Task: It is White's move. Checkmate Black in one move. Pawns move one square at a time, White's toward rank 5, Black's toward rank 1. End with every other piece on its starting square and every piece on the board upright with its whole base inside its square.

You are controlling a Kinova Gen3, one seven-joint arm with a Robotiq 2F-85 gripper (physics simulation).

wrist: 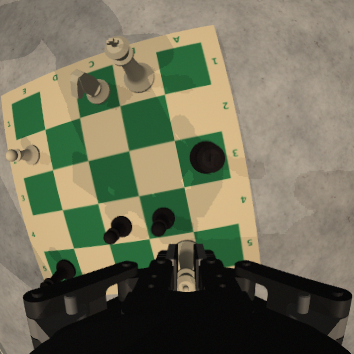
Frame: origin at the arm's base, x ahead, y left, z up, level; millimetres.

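Seen in the pictures: gripper, fingertip midpoint: (185, 255).
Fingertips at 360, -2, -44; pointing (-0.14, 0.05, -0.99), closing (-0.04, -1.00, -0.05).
A point is followed by its place in that frame, as x, y, z.
My gripper (185, 255) @[360, -2, -44] is shut on a tall white piece (186, 277) @[359, -4, -15] with a round, collared head, over the B5 area; its base is partly hidden, and I cannot tell if it touches the board (239, 200) @[397, -47, -63]. The white king (131, 67) @[497, 27, -32] stands on B1, the white knight (95, 89) @[492, 63, -50] on C1 and a white pawn (29, 155) @[444, 135, -54] on E2. A large black piece (207, 157) @[434, -18, -6], seen from above, stands on A3. Small black pawns stand on B4 (163, 220) @[389, 13, -41] and C4 (119, 229) @[380, 50, -48]. Another black piece (63, 271) @[334, 114, -52] on E5 is partly hidden by the gripper.
The board lies rotated on a grey stone-like surface (300, 125) @[457, -103, -69], with rank 1 at the top and file A at the right. The pawns on B4 and C4 are close to the left of the fingers. The gripper body covers the lower part of the view.
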